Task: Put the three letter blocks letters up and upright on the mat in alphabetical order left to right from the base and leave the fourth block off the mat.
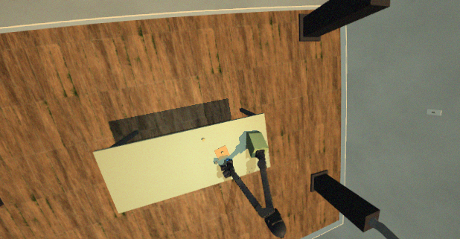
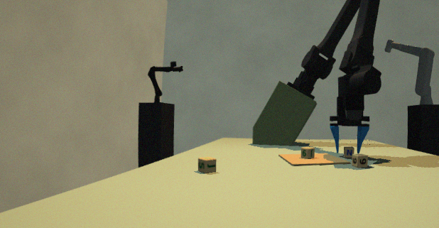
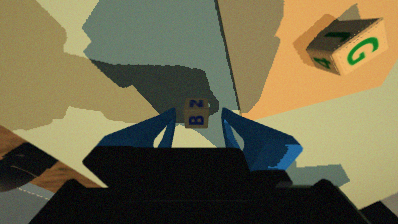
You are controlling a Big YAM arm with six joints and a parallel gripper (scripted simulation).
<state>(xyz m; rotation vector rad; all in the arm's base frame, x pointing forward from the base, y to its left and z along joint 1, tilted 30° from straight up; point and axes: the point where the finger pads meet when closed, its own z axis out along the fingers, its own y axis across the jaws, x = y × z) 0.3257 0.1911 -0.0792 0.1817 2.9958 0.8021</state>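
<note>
My gripper is now right at the block. The rest, counted from my hand: orange mat 6 cm ahead, 10 cm to the right, 2 cm below.
</note>
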